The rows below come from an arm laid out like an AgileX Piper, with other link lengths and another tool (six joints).
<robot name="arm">
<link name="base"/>
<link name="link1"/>
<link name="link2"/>
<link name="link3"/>
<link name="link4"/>
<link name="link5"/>
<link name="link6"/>
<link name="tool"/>
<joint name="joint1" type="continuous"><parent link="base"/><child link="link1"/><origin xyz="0.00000 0.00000 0.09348" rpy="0.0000 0.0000 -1.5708"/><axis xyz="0 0 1"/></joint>
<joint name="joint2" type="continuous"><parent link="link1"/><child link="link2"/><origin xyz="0.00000 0.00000 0.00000" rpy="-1.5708 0.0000 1.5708"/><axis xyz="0 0 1"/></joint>
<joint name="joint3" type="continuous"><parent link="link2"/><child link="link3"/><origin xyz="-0.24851 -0.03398 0.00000"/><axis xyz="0 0 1"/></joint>
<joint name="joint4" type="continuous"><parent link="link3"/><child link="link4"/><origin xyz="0.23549 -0.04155 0.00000" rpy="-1.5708 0.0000 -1.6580"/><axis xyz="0 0 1"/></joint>
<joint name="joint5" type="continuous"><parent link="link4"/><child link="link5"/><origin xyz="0.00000 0.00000 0.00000" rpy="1.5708 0.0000 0.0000"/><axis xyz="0 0 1"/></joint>
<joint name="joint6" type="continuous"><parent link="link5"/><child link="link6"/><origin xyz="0.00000 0.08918 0.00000" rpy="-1.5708 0.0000 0.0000"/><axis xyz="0 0 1"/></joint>
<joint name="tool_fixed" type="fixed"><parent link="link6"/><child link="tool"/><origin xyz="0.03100 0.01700 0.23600" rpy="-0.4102 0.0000 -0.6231"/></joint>
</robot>
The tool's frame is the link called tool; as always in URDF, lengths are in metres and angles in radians. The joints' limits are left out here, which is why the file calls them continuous.
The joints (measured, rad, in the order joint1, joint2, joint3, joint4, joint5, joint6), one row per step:
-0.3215 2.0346 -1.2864 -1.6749 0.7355 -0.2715
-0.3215 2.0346 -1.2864 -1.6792 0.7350 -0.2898
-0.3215 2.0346 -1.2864 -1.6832 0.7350 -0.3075
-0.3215 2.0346 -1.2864 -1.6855 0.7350 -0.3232
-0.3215 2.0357 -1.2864 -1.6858 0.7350 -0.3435
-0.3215 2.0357 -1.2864 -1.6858 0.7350 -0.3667
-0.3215 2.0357 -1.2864 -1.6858 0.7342 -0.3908
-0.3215 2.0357 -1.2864 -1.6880 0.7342 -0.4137
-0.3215 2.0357 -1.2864 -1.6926 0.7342 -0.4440
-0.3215 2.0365 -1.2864 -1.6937 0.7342 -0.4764
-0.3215 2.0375 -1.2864 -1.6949 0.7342 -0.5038
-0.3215 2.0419 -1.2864 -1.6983 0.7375 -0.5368
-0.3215 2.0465 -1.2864 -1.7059 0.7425 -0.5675
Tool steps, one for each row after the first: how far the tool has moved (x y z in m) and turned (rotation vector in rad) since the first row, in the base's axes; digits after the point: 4 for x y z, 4 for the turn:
0.0003 0.0002 0.0000 -0.0100 0.0162 0.0103
0.0005 0.0003 0.0001 -0.0198 0.0320 0.0198
0.0005 0.0004 -0.0001 -0.0277 0.0456 0.0274
0.0001 0.0005 -0.0012 -0.0354 0.0636 0.0357
-0.0003 0.0006 -0.0019 -0.0444 0.0829 0.0450
-0.0005 0.0009 -0.0028 -0.0532 0.1029 0.0552
-0.0007 0.0010 -0.0031 -0.0638 0.1225 0.0656
-0.0008 0.0011 -0.0033 -0.0792 0.1488 0.0802
-0.0014 0.0012 -0.0045 -0.0924 0.1768 0.0937
-0.0019 0.0013 -0.0056 -0.1036 0.2009 0.1053
-0.0032 0.0007 -0.0080 -0.1193 0.2338 0.1179
-0.0043 -0.0003 -0.0096 -0.1381 0.2664 0.1304

